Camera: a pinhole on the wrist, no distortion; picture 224 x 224 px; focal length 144.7 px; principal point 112.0 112.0 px. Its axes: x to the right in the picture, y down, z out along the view. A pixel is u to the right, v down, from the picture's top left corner.
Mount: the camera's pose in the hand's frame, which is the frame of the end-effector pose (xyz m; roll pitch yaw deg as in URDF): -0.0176 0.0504 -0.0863 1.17 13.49 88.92
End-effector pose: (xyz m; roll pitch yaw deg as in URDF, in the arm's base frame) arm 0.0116 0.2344 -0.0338 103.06 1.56 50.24
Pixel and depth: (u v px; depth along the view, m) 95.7 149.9 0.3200
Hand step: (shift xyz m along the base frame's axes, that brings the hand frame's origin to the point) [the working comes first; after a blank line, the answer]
In the camera's frame: -0.0360 0.0838 0.3200

0.1323 -0.2312 0.0389
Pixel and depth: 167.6 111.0 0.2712
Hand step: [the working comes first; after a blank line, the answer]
In the camera's frame: 0.1042 -0.0019 0.2712

0.1504 -0.1282 0.1748
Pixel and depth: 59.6 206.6 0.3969
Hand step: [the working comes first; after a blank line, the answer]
In the camera's frame: -0.1437 0.2595 0.3969

0.0813 -0.4208 -0.0601
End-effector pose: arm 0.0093 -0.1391 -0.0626 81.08 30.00 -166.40
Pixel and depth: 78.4 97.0 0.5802
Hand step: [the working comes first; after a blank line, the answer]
In the camera's frame: -0.1347 -0.0601 0.5802

-0.2257 0.4533 0.0864
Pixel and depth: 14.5 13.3 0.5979
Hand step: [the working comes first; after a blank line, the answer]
In the camera's frame: -0.4029 -0.4078 0.5979

-0.4194 0.5227 -0.3019
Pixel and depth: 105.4 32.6 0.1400
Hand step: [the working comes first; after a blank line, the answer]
In the camera's frame: -0.0064 -0.0768 0.1400

-0.1012 0.0141 0.0396
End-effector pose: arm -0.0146 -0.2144 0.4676 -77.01 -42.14 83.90
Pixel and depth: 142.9 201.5 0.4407
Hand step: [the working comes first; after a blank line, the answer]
In the camera's frame: 0.0941 0.2726 0.4407

-0.3812 -0.0505 -0.3131
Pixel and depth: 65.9 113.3 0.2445
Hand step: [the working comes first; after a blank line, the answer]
In the camera's frame: -0.0779 0.0022 0.2445

-0.1731 0.0023 -0.0048
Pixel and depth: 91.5 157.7 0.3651
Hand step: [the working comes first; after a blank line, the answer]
In the camera's frame: -0.0517 0.1153 0.3651

-0.3021 -0.0459 -0.1000
